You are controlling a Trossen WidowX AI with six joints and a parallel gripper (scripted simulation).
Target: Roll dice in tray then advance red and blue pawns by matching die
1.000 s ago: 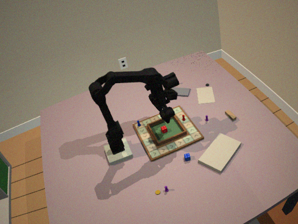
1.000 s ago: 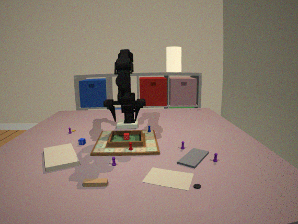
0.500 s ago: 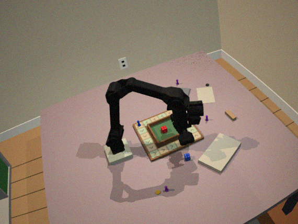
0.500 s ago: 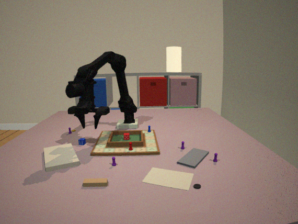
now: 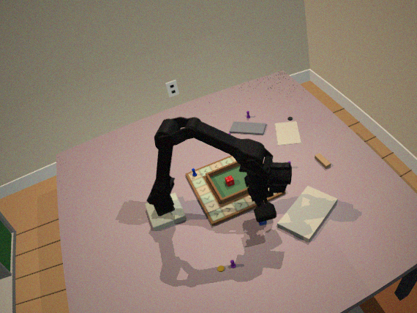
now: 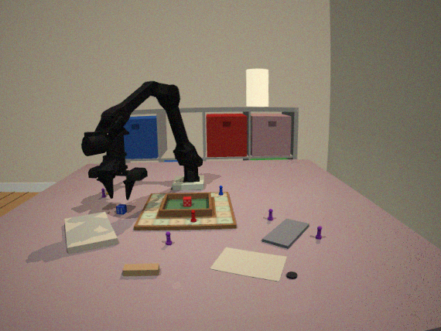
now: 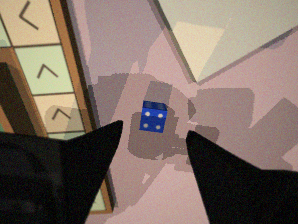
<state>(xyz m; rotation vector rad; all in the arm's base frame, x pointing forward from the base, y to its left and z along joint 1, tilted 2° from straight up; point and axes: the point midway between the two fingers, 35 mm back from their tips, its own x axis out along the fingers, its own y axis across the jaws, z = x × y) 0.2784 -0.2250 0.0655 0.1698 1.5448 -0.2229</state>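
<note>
My gripper tip is 40 mm above the blue die. Round my gripper tip: red die 220 mm to the left, 20 mm below, 20 mm behind; green tray 220 mm to the left, 40 mm below, 10 mm behind; white slab 150 mm ahead, 60 mm to the right, 40 mm below.
</note>
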